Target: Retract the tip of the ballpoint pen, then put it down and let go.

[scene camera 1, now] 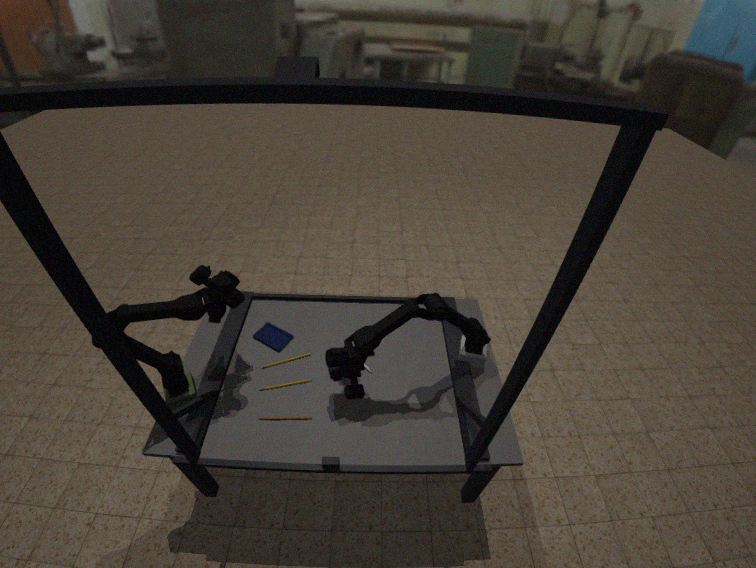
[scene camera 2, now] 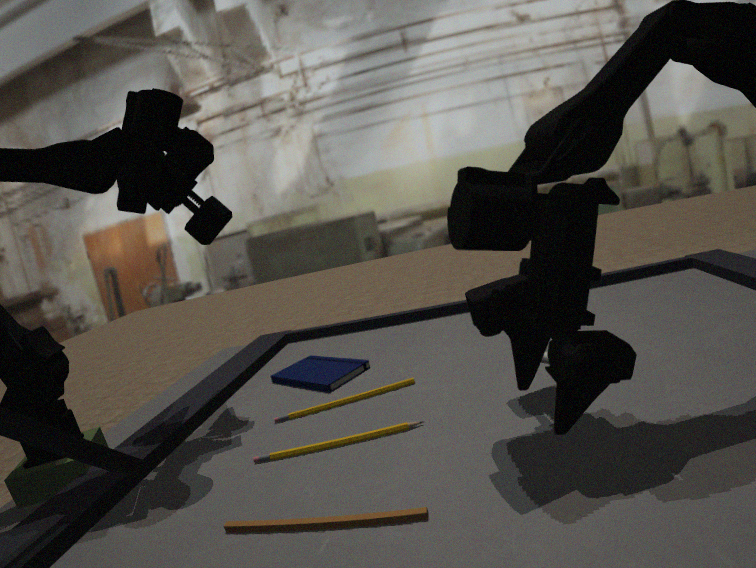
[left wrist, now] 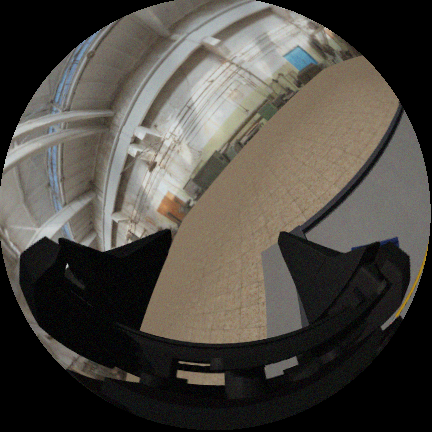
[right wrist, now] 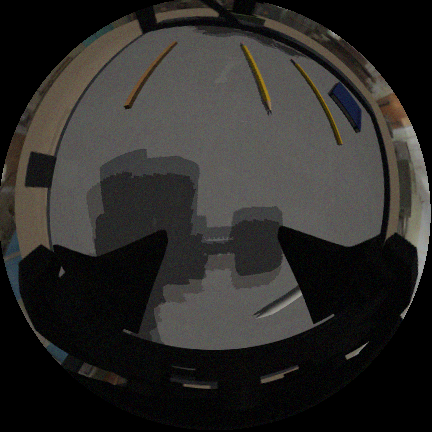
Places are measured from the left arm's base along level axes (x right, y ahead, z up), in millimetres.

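Pixels of known places: left gripper, fingertip midpoint: (scene camera 2: pixel 190 197) (left wrist: pixel 226 236); right gripper, fingertip midpoint: (scene camera 1: pixel 344 385) (scene camera 2: pixel 540 409) (right wrist: pixel 223 234); left arm's base, origin of the base link: (scene camera 1: pixel 178 387); right arm's base, origin of the base link: (scene camera 1: pixel 473 346).
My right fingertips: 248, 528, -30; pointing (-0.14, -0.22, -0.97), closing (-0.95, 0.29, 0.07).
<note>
Ahead of a thing's pixels: the offset from my right fingertips to its top centre, as dx, dy, dz.
The ballpoint pen {-77, +104, +3} (scene camera 1: pixel 367 368) (right wrist: pixel 278 303), white or pale grey, lies on the table by my right gripper. One finger hides part of it in the right wrist view, and it is nearly all hidden in scene camera 2. I cannot tell whether its tip is out. My right gripper (scene camera 2: pixel 540 409) (right wrist: pixel 223 234) is open and empty, pointing down above the table; in the right wrist view the pen lies below the gap and toward the finger on the right of the picture. My left gripper (left wrist: pixel 226 236) is open and empty, raised at the table's left side.
Two yellow pencils {-209, -144, -3} (scene camera 1: pixel 287 360) {-108, -182, -1} (scene camera 1: pixel 286 385) and an orange-brown stick {+13, -233, -3} (scene camera 1: pixel 285 418) (scene camera 2: pixel 326 520) lie left of the right gripper. A blue notebook {-345, -148, +2} (scene camera 1: pixel 273 337) (scene camera 2: pixel 320 373) lies behind the pencils. Dark frame posts (scene camera 1: pixel 568 287) stand at the table's sides.
</note>
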